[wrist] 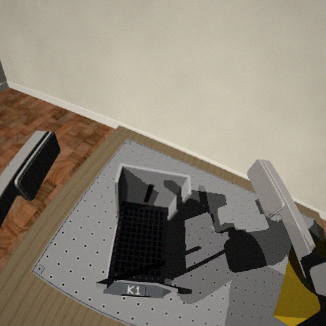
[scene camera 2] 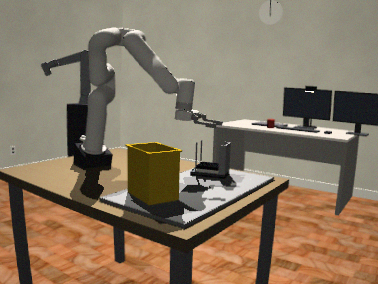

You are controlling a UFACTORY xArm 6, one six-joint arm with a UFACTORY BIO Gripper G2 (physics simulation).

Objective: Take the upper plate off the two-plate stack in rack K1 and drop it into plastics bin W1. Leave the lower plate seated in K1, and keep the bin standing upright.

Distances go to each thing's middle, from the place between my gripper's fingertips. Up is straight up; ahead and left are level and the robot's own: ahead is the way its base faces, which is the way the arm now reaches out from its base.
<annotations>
I see my gripper 19 cm above the black plate (wrist: 138, 254), 2 cm past it and 1 cm to the left of it. From my hand the other things lie so: yellow bin (scene camera 2: 153, 169) 41 cm to the right, 14 cm below, 10 cm behind.
</annotations>
